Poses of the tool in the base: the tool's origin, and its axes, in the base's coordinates. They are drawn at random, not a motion.
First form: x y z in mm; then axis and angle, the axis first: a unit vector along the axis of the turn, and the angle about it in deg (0 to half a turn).
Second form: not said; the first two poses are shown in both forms.
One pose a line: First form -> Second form
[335, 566, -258, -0.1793, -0.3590, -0.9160, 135.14] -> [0.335, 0.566, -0.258, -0.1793, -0.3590, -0.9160, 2.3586]
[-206, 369, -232, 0.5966, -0.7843, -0.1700, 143.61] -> [-0.206, 0.369, -0.232, 0.5966, -0.7843, -0.1700, 2.5065]
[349, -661, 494, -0.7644, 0.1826, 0.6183, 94.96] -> [0.349, -0.661, 0.494, -0.7644, 0.1826, 0.6183, 1.6574]
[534, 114, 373, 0.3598, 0.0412, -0.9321, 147.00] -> [0.534, 0.114, 0.373, 0.3598, 0.0412, -0.9321, 2.5656]
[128, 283, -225, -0.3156, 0.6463, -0.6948, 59.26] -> [0.128, 0.283, -0.225, -0.3156, 0.6463, -0.6948, 1.0343]
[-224, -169, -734, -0.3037, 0.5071, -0.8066, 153.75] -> [-0.224, -0.169, -0.734, -0.3037, 0.5071, -0.8066, 2.6834]
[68, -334, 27, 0.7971, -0.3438, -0.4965, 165.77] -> [0.068, -0.334, 0.027, 0.7971, -0.3438, -0.4965, 2.8932]
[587, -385, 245, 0.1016, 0.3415, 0.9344, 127.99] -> [0.587, -0.385, 0.245, 0.1016, 0.3415, 0.9344, 2.2338]
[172, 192, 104, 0.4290, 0.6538, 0.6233, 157.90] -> [0.172, 0.192, 0.104, 0.4290, 0.6538, 0.6233, 2.7559]
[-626, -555, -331, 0.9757, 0.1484, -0.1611, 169.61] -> [-0.626, -0.555, -0.331, 0.9757, 0.1484, -0.1611, 2.9603]
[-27, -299, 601, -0.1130, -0.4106, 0.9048, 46.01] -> [-0.027, -0.299, 0.601, -0.1130, -0.4106, 0.9048, 0.8030]
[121, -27, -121, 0.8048, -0.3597, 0.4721, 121.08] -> [0.121, -0.027, -0.121, 0.8048, -0.3597, 0.4721, 2.1132]
